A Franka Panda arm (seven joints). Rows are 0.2 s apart.
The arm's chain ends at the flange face. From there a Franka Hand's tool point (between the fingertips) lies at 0.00 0.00 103.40 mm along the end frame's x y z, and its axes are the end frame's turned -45 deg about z.
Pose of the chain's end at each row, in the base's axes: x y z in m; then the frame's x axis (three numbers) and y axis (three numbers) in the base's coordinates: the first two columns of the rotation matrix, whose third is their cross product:
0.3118 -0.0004 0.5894 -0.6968 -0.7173 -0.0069 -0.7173 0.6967 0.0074
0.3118 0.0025 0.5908 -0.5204 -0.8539 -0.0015 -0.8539 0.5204 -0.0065
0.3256 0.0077 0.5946 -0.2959 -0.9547 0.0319 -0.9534 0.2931 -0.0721
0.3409 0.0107 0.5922 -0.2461 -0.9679 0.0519 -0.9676 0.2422 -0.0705
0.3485 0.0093 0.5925 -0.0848 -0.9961 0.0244 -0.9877 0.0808 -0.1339
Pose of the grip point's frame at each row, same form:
0.3117 0.0006 0.4860 0.0145 -0.9998 -0.0101 -0.9999 -0.0146 0.0004
0.3125 0.0023 0.4874 0.2358 -0.9718 0.0035 -0.9718 -0.2358 -0.0057
0.3318 0.0023 0.4915 0.4649 -0.8823 0.0735 -0.8834 -0.4678 -0.0284
0.3467 0.0037 0.4892 0.5102 -0.8557 0.0865 -0.8582 -0.5131 -0.0132
0.3621 0.0056 0.4901 0.6384 -0.7615 0.1119 -0.7584 -0.6472 -0.0774

